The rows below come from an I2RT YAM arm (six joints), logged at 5 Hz.
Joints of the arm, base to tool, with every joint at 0 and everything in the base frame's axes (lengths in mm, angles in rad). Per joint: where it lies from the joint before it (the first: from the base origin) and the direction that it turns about. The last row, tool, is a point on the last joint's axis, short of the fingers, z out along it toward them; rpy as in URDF.
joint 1: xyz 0 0 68 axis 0 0 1
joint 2: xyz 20 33.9 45.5 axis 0 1 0
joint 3: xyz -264 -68.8 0 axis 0 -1 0
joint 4: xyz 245 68.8 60 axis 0 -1 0
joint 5: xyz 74 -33.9 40.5 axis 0 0 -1
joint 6: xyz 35.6 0 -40.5 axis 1 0 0
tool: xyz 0 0 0 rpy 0 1.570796 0
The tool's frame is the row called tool.
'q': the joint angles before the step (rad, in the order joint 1, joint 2, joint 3, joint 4, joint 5, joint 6). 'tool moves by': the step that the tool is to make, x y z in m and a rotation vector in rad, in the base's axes. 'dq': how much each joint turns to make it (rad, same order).
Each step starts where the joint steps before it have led.
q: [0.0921 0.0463 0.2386 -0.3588 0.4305 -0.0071]
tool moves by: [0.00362 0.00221 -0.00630 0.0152 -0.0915 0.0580]
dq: [-0.0007 -0.0430 -0.0633 0.1130 -0.0591 -0.0004]
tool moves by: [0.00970 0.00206 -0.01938 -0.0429 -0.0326 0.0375]
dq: [-0.0001 0.0000 -0.1030 0.1491 -0.0352 -0.0507]
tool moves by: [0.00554 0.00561 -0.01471 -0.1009 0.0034 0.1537]
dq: [-0.0018 0.0000 -0.0672 0.0821 -0.1536 -0.1068]
